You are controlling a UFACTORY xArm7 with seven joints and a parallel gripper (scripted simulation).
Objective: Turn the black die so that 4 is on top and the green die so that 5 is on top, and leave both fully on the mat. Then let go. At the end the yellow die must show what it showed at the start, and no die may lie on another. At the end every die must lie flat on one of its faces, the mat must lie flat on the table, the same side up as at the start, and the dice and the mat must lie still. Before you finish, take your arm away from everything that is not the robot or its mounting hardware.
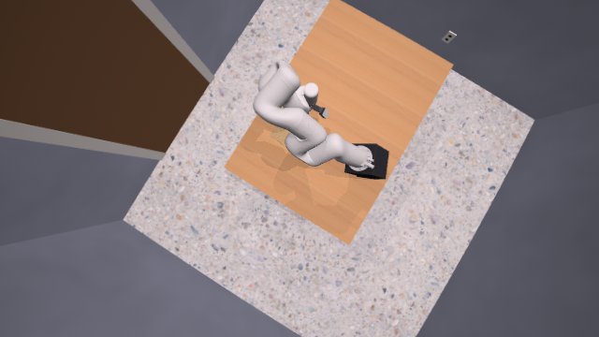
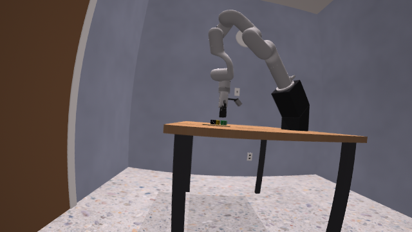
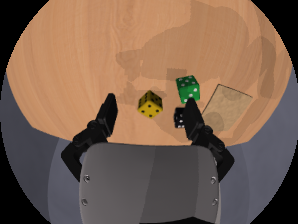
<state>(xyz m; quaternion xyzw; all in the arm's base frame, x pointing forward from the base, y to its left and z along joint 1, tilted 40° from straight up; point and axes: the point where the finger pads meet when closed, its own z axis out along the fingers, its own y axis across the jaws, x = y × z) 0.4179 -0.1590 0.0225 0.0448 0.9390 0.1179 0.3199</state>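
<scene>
The yellow die is 30 mm ahead of my hand and 40 mm below it. Round my hand: black die (60 mm ahead, 60 mm to the left, 40 mm below); tan mat (60 mm ahead, 180 mm to the left, 60 mm below); green die (60 mm to the left, 40 mm below).
</scene>
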